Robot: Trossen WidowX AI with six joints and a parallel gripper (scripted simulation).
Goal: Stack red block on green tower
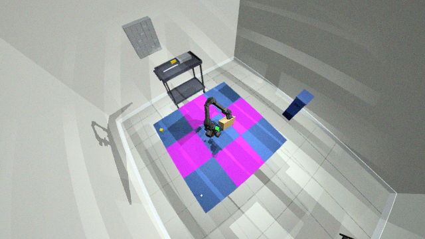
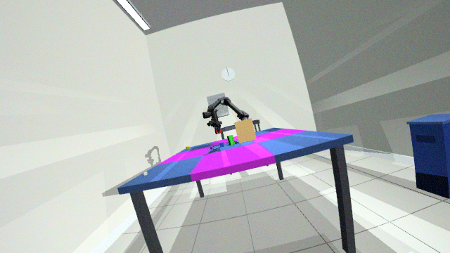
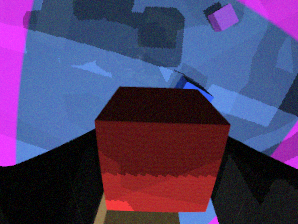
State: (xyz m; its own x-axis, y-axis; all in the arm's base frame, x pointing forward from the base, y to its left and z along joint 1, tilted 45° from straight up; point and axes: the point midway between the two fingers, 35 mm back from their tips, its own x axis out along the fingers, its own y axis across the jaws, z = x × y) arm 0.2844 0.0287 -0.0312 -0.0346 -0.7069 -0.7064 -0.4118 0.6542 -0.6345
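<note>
Now: the blue block 5 cm to the right of my gripper tip and 12 cm below it. From my gripper tip the other things lie so: red block: 1 cm above; yellow block: 52 cm ahead, 48 cm to the right, 13 cm below; purple block: 10 cm ahead, 4 cm to the right, 13 cm below.
</note>
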